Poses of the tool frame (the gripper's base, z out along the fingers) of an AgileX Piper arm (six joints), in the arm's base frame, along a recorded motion.
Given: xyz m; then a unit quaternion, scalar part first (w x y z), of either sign.
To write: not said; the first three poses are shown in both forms.
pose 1, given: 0.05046 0.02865 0.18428 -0.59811 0.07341 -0.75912 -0.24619
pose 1, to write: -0.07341 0.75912 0.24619 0.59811 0.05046 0.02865 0.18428
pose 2, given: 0.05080 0.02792 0.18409 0.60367 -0.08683 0.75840 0.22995
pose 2, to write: -0.08683 0.75840 0.22995 0.60367 0.05080 0.02792 0.18409
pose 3, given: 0.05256 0.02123 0.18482 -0.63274 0.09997 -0.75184 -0.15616
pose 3, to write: -0.09997 0.75184 0.15616 0.63274 0.05256 0.02123 0.18482
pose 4, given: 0.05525 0.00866 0.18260 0.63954 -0.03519 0.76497 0.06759
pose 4, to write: -0.03519 0.76497 0.06759 0.63954 0.05525 0.00866 0.18260
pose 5, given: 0.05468 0.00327 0.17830 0.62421 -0.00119 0.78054 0.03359
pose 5, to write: -0.00119 0.78054 0.03359 0.62421 0.05468 0.00327 0.17830
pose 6, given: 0.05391 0.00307 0.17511 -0.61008 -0.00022 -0.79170 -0.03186
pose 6, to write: 0.00022 0.79170 0.03186 0.61008 0.05391 0.00307 0.17511
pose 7, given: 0.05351 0.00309 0.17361 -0.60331 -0.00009 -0.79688 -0.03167
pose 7, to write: 0.00009 0.79688 0.03167 0.60331 0.05351 0.00309 0.17361
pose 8, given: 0.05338 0.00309 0.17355 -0.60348 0.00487 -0.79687 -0.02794
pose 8, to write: -0.00487 0.79687 0.02794 0.60348 0.05338 0.00309 0.17355
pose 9, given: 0.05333 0.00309 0.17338 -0.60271 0.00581 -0.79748 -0.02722
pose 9, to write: -0.00581 0.79748 0.02722 0.60271 0.05333 0.00309 0.17338
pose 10, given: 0.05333 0.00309 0.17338 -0.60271 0.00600 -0.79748 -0.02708
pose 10, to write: -0.00600 0.79748 0.02708 0.60271 0.05333 0.00309 0.17338
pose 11, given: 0.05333 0.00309 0.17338 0.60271 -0.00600 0.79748 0.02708
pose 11, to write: -0.00600 0.79748 0.02708 0.60271 0.05333 0.00309 0.17338
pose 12, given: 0.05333 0.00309 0.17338 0.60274 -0.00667 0.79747 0.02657
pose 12, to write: -0.00667 0.79747 0.02657 0.60274 0.05333 0.00309 0.17338
